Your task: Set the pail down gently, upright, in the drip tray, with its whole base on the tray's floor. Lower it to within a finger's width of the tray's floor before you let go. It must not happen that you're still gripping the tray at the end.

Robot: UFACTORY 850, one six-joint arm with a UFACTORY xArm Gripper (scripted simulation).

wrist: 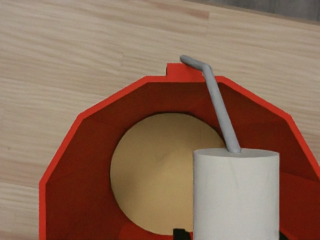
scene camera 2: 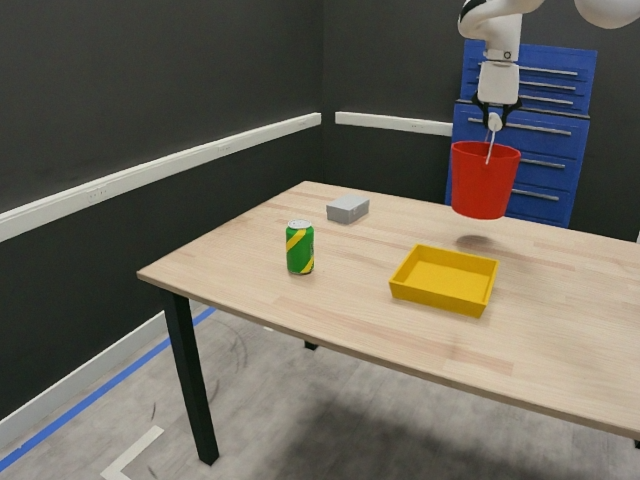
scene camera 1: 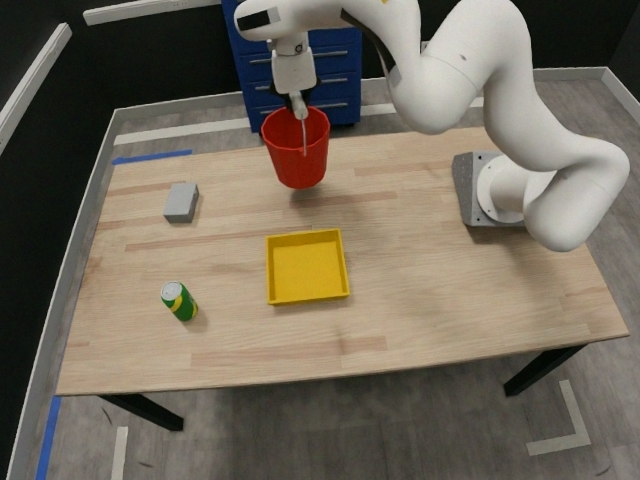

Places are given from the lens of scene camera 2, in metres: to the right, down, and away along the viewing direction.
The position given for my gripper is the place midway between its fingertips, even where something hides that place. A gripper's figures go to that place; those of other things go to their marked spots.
my gripper (scene camera 2: 493, 129): 0.46, -0.29, 1.08
red pail (scene camera 2: 480, 193): 0.41, -0.12, 1.08
